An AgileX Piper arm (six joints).
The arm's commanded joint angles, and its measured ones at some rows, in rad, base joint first. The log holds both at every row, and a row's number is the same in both.
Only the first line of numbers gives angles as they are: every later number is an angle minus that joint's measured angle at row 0.
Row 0, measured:
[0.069, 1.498, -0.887, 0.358, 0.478, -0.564]
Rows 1 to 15, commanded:
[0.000, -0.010, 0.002, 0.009, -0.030, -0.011]
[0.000, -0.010, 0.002, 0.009, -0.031, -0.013]
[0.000, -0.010, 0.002, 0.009, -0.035, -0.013]
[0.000, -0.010, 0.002, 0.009, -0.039, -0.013]
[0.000, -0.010, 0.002, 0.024, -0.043, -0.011]
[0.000, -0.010, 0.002, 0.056, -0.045, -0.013]
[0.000, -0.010, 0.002, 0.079, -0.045, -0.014]
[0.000, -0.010, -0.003, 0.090, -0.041, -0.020]
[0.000, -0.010, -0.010, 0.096, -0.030, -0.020]
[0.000, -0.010, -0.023, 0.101, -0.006, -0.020]
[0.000, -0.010, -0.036, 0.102, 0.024, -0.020]
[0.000, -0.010, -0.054, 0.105, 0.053, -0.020]
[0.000, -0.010, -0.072, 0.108, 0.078, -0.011]
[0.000, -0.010, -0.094, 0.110, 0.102, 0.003]
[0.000, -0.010, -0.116, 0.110, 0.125, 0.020]
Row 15, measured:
[0.000, 0.000, -0.045, 0.098, 0.039, -0.011]
